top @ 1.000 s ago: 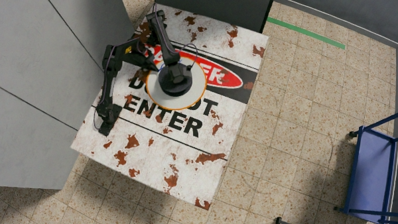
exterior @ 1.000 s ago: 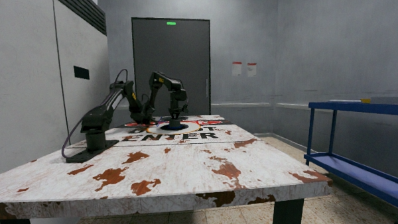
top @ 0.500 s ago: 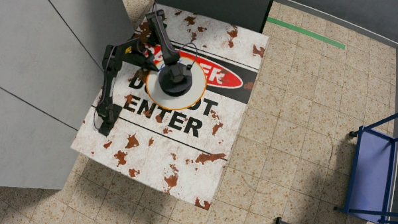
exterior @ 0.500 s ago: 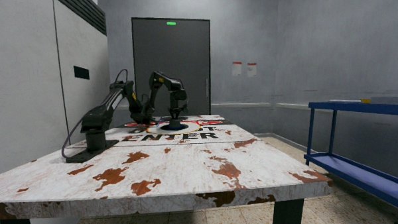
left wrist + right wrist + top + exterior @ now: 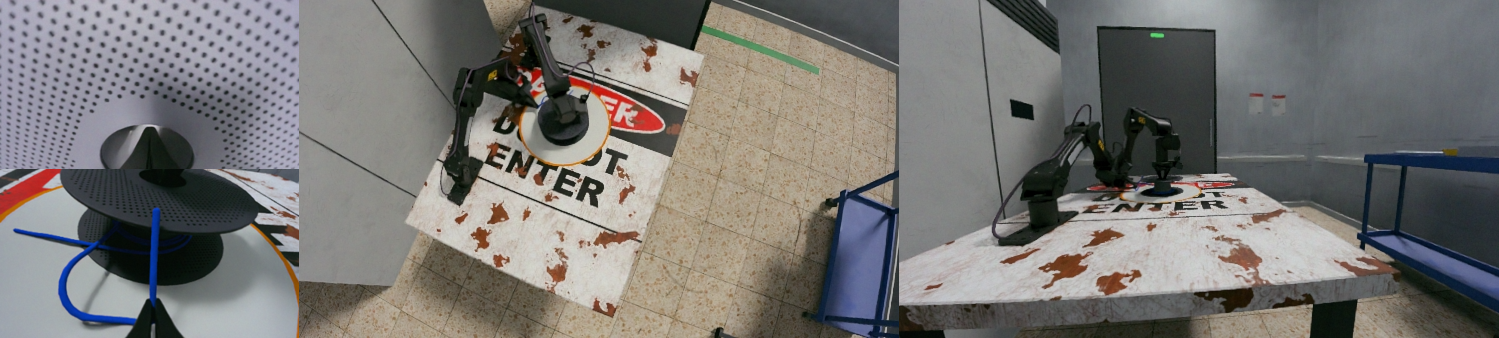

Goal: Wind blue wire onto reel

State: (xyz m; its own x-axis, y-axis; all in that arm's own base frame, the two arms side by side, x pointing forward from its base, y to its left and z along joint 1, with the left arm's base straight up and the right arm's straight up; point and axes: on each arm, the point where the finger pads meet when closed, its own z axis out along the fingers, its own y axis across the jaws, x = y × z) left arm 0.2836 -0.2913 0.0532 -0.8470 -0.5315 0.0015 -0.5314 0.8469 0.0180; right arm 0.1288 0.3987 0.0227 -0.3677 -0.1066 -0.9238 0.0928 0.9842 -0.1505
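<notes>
My left gripper is now 20 mm above the dark grey reel. The rest, counted from my left hand: white painted ring 50 mm below; then orange-edged painted ring 50 mm below.
</notes>
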